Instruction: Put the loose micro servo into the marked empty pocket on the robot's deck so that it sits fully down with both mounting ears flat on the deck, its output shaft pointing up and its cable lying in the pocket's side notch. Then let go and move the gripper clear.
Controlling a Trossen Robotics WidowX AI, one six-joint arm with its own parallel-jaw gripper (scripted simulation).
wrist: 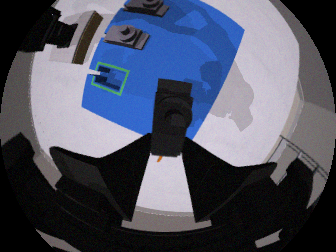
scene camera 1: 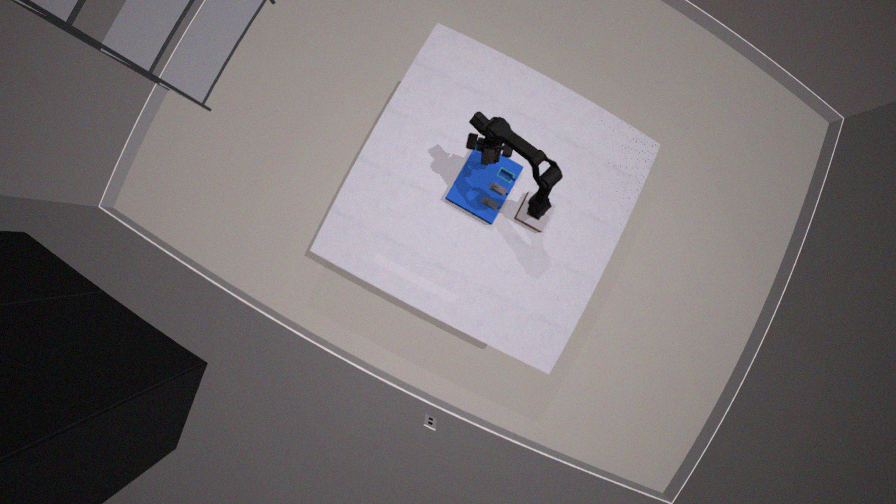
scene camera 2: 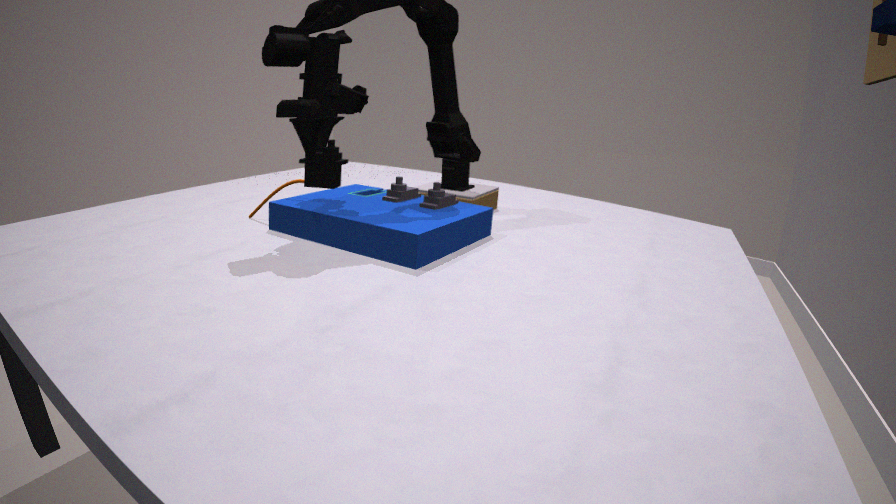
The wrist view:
my gripper: 167, 139
micro servo: 172, 113
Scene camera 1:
my gripper: 487, 151
blue deck: 472, 184
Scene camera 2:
my gripper: 315, 158
micro servo: 325, 171
